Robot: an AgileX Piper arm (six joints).
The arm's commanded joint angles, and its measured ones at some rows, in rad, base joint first. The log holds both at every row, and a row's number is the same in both.
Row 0, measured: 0.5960 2.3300 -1.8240 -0.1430 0.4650 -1.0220
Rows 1 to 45, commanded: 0.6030 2.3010 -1.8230 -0.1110 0.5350 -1.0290; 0.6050 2.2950 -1.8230 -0.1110 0.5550 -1.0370; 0.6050 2.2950 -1.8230 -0.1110 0.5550 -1.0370; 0.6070 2.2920 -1.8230 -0.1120 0.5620 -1.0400; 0.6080 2.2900 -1.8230 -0.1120 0.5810 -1.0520; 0.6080 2.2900 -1.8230 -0.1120 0.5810 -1.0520; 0.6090 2.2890 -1.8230 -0.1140 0.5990 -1.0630; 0.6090 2.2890 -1.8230 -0.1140 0.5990 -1.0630; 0.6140 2.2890 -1.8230 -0.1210 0.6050 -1.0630; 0.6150 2.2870 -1.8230 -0.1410 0.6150 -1.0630; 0.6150 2.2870 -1.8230 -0.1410 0.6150 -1.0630; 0.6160 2.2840 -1.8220 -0.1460 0.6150 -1.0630; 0.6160 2.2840 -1.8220 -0.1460 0.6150 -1.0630; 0.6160 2.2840 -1.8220 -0.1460 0.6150 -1.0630; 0.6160 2.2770 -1.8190 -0.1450 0.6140 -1.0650; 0.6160 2.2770 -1.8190 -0.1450 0.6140 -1.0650; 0.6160 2.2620 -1.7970 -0.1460 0.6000 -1.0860; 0.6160 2.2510 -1.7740 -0.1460 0.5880 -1.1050; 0.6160 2.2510 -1.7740 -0.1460 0.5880 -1.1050; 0.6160 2.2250 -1.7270 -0.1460 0.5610 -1.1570; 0.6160 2.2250 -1.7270 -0.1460 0.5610 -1.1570; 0.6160 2.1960 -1.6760 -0.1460 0.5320 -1.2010; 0.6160 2.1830 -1.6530 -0.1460 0.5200 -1.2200; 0.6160 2.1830 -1.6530 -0.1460 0.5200 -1.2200; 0.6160 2.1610 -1.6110 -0.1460 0.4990 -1.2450; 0.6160 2.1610 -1.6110 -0.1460 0.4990 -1.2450; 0.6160 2.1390 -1.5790 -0.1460 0.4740 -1.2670; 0.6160 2.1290 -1.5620 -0.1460 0.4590 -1.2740; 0.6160 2.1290 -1.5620 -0.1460 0.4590 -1.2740; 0.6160 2.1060 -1.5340 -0.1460 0.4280 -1.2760; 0.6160 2.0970 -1.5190 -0.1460 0.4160 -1.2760; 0.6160 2.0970 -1.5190 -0.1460 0.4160 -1.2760; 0.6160 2.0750 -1.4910 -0.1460 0.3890 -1.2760; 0.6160 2.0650 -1.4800 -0.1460 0.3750 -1.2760; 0.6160 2.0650 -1.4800 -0.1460 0.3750 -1.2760; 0.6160 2.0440 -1.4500 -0.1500 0.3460 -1.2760; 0.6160 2.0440 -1.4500 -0.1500 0.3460 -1.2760; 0.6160 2.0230 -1.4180 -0.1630 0.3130 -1.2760; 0.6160 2.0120 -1.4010 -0.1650 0.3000 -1.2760; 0.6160 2.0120 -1.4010 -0.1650 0.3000 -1.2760; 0.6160 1.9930 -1.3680 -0.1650 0.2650 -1.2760; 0.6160 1.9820 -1.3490 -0.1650 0.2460 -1.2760; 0.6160 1.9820 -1.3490 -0.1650 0.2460 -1.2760; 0.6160 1.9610 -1.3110 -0.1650 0.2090 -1.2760; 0.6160 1.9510 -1.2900 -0.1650 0.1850 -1.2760
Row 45, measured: 0.6280 2.0030 -1.3300 -0.1450 0.2730 -1.2830
